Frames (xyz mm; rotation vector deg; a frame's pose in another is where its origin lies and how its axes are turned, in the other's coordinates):
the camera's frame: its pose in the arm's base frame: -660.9 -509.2 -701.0 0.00 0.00 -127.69
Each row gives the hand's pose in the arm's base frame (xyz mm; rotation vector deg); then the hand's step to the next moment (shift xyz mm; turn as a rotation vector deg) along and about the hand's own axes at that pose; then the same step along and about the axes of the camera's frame.
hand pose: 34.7 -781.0 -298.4 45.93 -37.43 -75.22
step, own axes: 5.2 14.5 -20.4 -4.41 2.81 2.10
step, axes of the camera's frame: -14.6 21.0 -0.1 -2.91 -3.19 3.62
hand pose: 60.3 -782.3 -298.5 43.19 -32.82 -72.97
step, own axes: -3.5 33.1 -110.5 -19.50 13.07 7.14
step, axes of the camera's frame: -84.4 64.7 -45.0 -14.47 -12.80 15.13
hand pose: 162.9 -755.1 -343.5 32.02 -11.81 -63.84
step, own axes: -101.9 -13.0 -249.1 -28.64 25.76 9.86
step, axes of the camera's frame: -163.3 -61.1 -205.4 -26.41 -15.90 25.12
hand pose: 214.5 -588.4 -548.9 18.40 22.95 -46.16
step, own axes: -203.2 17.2 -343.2 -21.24 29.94 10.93
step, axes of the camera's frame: -108.7 -324.7 -205.2 -29.41 -8.12 23.16
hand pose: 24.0 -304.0 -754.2 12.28 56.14 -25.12
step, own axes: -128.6 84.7 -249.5 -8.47 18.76 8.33
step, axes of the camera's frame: -29.9 -290.1 -30.0 -19.10 -1.27 11.26
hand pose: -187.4 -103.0 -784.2 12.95 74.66 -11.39
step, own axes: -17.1 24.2 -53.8 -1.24 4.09 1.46
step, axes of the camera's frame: -1.2 -61.2 4.5 -4.12 -0.47 1.78
